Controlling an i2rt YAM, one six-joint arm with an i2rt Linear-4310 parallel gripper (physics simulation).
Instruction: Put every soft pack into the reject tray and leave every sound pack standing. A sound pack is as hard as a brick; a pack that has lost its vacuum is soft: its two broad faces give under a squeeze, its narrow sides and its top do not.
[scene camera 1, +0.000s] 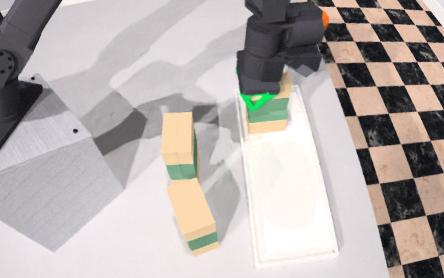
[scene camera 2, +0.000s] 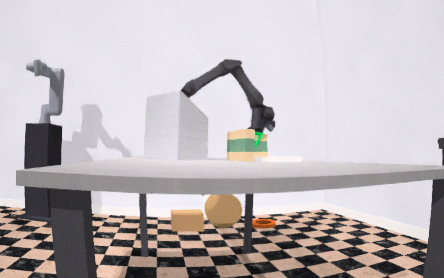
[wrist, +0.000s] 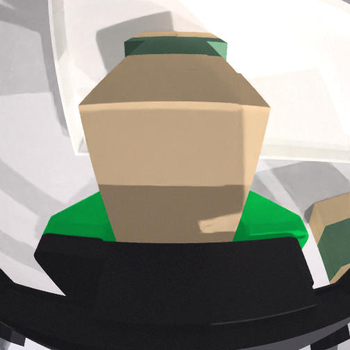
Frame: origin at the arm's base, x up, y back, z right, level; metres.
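Seen in the pictures: gripper, between the fingertips: (scene camera 1: 251, 103); arm's base, origin of its link: (scene camera 1: 2, 116) (scene camera 2: 177, 107).
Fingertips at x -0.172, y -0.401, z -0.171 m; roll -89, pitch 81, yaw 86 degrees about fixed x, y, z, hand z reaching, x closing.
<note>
Offsets run from my fingertips to a thing's top centre.
A tan pack with a green band (scene camera 1: 267, 112) (scene camera 2: 264, 150) (wrist: 170, 145) stands upright at the far end of the white reject tray @(dx -0.053, dy -0.064, dz +0.103 m) (scene camera 1: 327, 210) (wrist: 59, 60). My gripper (scene camera 1: 257, 97) (wrist: 175, 215) is shut on it. The green fingers press its two broad faces near the top, and the black gripper body hides part of its top. No clear dent shows. Another upright pack @(dx +0.065, dy +0.113, dz +0.117 m) (scene camera 1: 178, 140) stands left of the tray in scene camera 1. A third upright pack @(dx +0.065, dy +0.077, dz +0.243 m) (scene camera 1: 195, 210) stands close in front of that one. Part of a pack (wrist: 337, 235) shows at the right edge of the wrist view.
The arm's grey pedestal block (scene camera 1: 55, 200) (scene camera 2: 162, 127) stands left of the packs. The packs outside the tray lie between it and the tray's long side. The table edge (scene camera 1: 357, 175) runs right of the tray, above a checkered floor (scene camera 1: 405, 200).
</note>
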